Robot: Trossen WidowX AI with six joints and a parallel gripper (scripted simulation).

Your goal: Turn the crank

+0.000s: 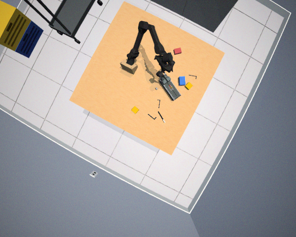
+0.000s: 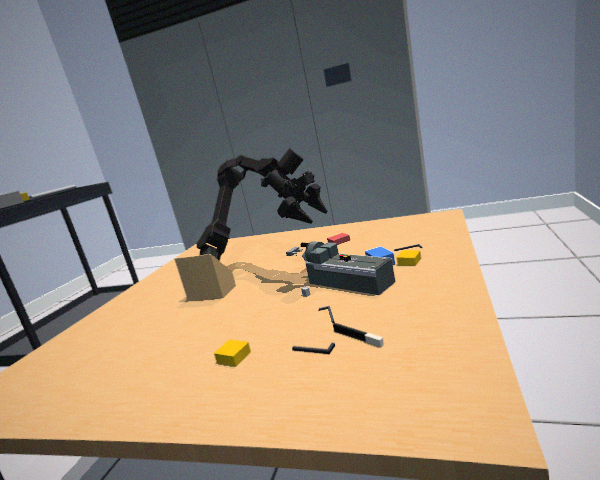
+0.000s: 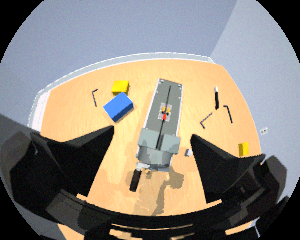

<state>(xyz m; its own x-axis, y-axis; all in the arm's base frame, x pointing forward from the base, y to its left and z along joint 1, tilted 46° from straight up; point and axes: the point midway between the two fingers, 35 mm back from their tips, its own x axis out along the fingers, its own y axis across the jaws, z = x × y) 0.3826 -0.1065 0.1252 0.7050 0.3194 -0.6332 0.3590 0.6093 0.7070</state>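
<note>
The dark crank handle is 7 cm behind my gripper tip, 5 cm to the left of it and 10 cm below it. Round my gripper tip: small grey cube (6 cm behind, 12 cm to the right, 19 cm below); blue block (15 cm ahead, 7 cm to the left, 18 cm below); red pointer (5 cm ahead, 5 cm to the right, 12 cm below).
</note>
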